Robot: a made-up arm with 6 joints.
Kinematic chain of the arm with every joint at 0, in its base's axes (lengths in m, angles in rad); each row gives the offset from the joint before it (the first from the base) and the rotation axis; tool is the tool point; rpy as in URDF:
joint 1: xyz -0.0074 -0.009 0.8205 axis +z
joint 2: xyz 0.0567 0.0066 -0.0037 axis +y
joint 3: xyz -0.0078 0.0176 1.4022 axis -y
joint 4: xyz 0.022 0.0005 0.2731 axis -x
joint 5: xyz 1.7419 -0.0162 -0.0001 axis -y
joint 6: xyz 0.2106 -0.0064 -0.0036 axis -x
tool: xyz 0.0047 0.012 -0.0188 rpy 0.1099 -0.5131 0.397
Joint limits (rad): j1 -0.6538..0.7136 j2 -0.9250..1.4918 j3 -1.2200..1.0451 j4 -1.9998..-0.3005 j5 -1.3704..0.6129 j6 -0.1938..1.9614
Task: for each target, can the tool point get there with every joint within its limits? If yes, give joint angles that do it. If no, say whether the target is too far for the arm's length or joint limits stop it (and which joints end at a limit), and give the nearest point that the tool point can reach.
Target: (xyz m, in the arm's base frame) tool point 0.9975 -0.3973 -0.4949
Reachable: yes | joints -0.4399 1.0827 -0.7159 -1.6334 -0.1579 1.5662
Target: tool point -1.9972 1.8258 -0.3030
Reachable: no: joint limits stop it (at a limit: joint 2, joint 3, joint 6) | nearest point -0.2004 0.1690 -0.0689 | short by 2.455 m
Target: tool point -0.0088 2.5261 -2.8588
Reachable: no: too far | nearest point 1.0553 1.1446 -1.0062 | short by 2.544 m
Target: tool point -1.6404 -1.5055 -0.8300
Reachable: no: joint limits stop it (at a limit: joint 1, joint 2, joint 3) | nearest point -0.2001 -0.1633 -0.1068 | short by 2.097 m
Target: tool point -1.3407 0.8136 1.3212
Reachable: no: joint limits stop it (at a limit: joint 1, joint 2, joint 3, joint 5) | nearest point 0.3677 0.6254 1.3408 | short by 1.719 m
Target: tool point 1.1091 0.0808 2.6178
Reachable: yes | joints -0.0666 -0.5824 -0.3619 -1.3928 -0.6269 0.8494
